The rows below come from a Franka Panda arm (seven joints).
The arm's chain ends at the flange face. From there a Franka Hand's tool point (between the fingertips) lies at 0.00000 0.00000 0.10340 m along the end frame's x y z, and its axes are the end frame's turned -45 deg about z.
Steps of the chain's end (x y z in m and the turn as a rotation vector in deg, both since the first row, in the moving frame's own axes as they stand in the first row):
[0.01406 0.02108 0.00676 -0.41 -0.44 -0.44]
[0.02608 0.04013 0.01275 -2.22 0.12 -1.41]
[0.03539 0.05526 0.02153 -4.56 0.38 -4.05]
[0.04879 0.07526 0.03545 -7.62 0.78 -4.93]
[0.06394 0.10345 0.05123 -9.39 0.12 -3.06]
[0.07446 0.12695 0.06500 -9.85 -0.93 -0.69]
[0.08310 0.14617 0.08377 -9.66 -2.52 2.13]
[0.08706 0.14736 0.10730 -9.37 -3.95 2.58]
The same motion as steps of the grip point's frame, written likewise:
[-0.00605 0.02481 0.00675 0.02 -0.60 -0.44]
[-0.01258 0.04984 0.01267 -1.65 -1.48 -1.41]
[-0.01915 0.07058 0.02120 -3.49 -2.96 -4.05]
[-0.02695 0.09877 0.03453 -5.94 -4.84 -4.93]
[-0.03939 0.13075 0.04984 -6.72 -6.55 -3.06]
[-0.05074 0.15383 0.06346 -6.31 -7.62 -0.69]
[-0.06023 0.17089 0.08220 -5.05 -8.61 2.13]
[-0.05970 0.17226 0.10568 -3.83 -9.42 2.58]

